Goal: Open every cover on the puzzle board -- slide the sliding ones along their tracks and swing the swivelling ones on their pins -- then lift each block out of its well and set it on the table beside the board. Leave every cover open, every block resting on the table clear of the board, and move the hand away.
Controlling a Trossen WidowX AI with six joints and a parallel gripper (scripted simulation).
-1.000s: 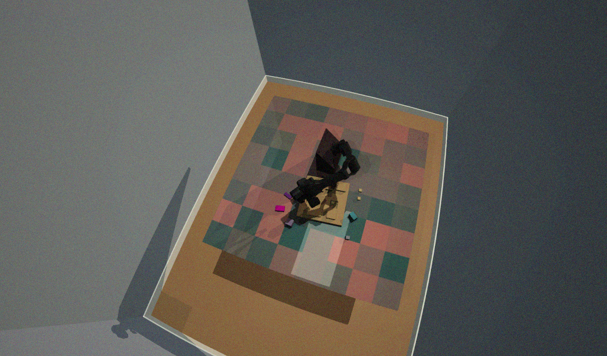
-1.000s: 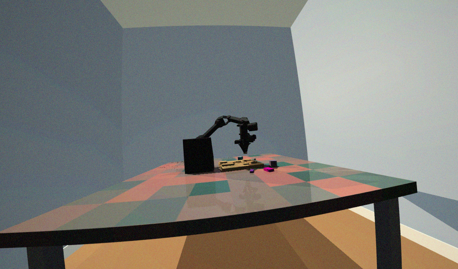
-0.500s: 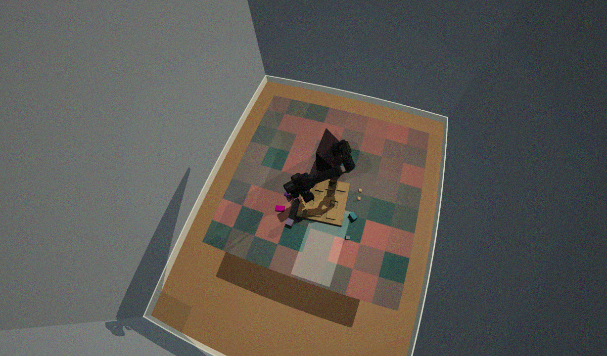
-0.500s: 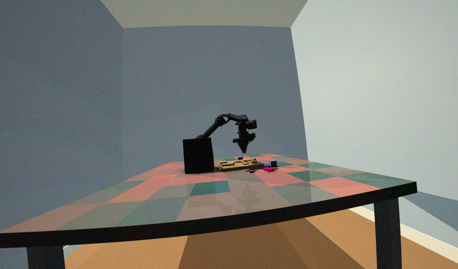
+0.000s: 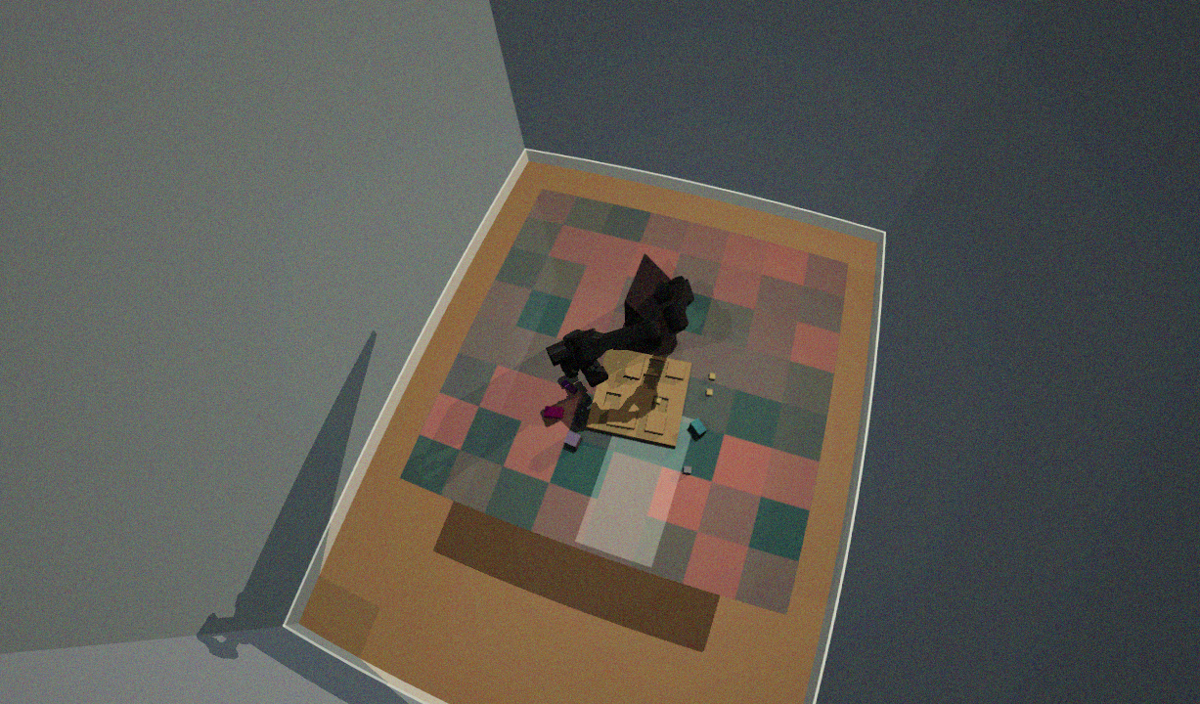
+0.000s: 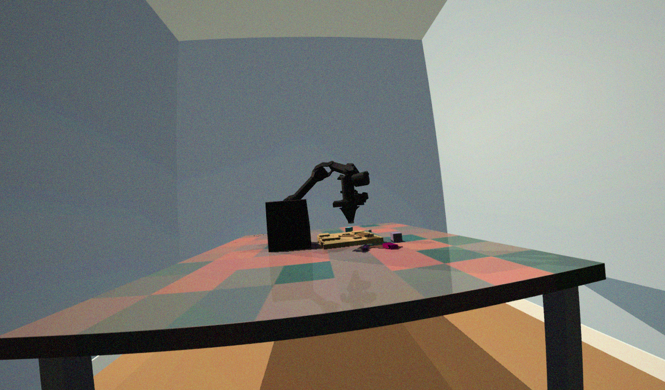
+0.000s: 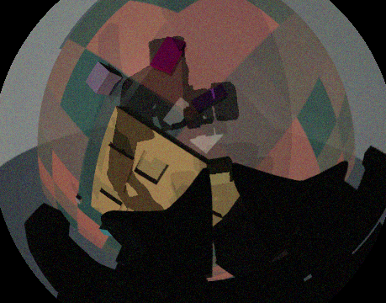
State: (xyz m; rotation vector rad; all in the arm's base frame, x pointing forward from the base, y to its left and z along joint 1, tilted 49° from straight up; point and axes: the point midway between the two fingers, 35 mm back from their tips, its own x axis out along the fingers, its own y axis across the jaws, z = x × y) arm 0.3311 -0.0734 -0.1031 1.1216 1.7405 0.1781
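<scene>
Now: gripper tip 2 cm past the tan puzzle board, 19 cm to the right of it and 9 cm above it. From my gripper tip the other things lie so: teal block (2 cm ahead, 39 cm to the left, 9 cm below); then lavender block (21 cm ahead, 4 cm to the left, 9 cm below); then magenta block (15 cm ahead, 7 cm to the right, 11 cm below).
</scene>
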